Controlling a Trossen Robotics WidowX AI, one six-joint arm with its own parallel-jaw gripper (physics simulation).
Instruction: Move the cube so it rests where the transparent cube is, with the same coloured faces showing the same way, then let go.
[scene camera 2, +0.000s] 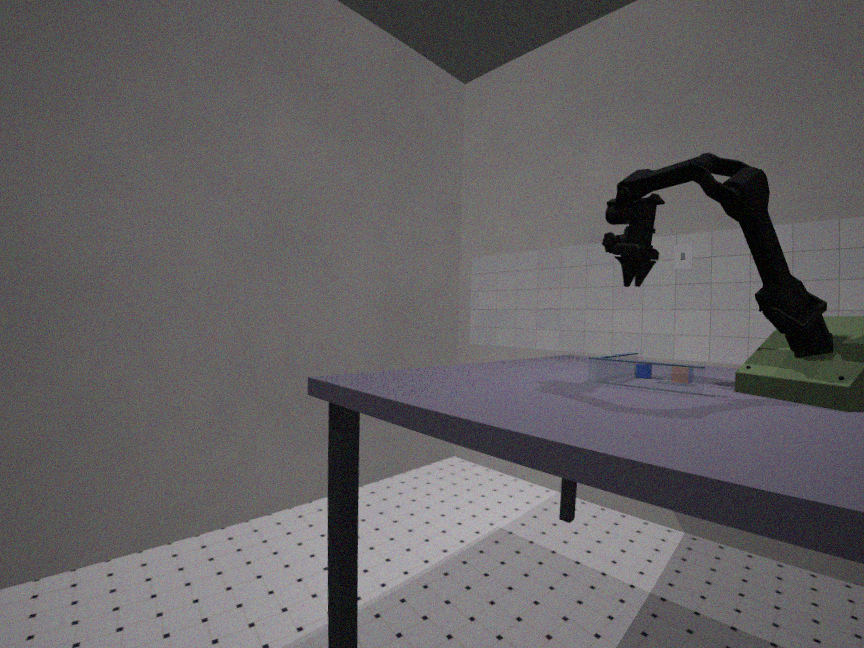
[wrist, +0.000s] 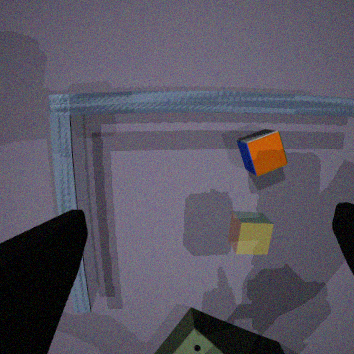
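Pixels of known places: gripper, fingertip midpoint: (scene camera 2: 632, 286) (wrist: 212, 219); arm's base at its link origin: (scene camera 2: 813, 346).
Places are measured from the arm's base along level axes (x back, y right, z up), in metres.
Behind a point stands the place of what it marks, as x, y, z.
The solid cube (scene camera 2: 643, 371) (wrist: 268, 152) rests on the table near the far wall strip in the wrist view. Its top is orange, a blue side faces left and a thin whitish side shows at the back; it is turned a little. The transparent cube (scene camera 2: 681, 374) (wrist: 255, 240) stands apart below it in the wrist view, with a pale yellow top, a reddish-orange left side and a greenish back side. My gripper (scene camera 2: 632, 282) {-0.348, -0.106, 0.129} (wrist: 212, 219) {-0.348, -0.106, 0.129} is open and empty, pointing down high above the table. In the wrist view both cubes lie between the fingers' left-right span.
Low see-through bluish walls (scene camera 2: 614, 371) {-0.322, -0.223, -0.075} (wrist: 200, 103) {-0.398, -0.090, -0.048} form a corner around two sides of the cubes. The green robot base (scene camera 2: 795, 383) {-0.013, -0.087, -0.072} (wrist: 200, 340) {-0.119, -0.032, -0.055} stands on the purple table (scene camera 2: 488, 401) {-0.337, -0.598, -0.108}, close to the transparent cube's side. Dark arm shadows fall around both cubes.
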